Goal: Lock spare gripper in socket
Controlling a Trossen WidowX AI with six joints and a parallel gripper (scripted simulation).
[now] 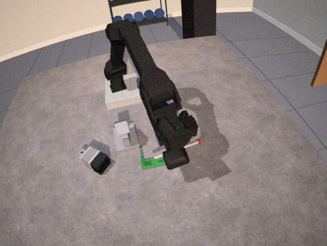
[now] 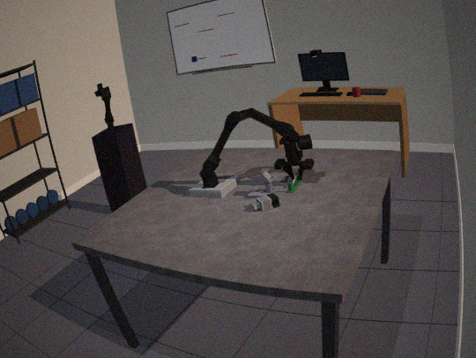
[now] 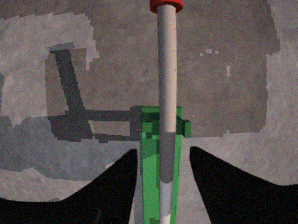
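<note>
Now: gripper tip 4 cm to the left of the green cradle and 1 cm past it. Round my gripper tip: mount socket 14 cm behind, 12 cm to the right, 3 cm above; spare gripper 25 cm to the right, 10 cm behind.
</note>
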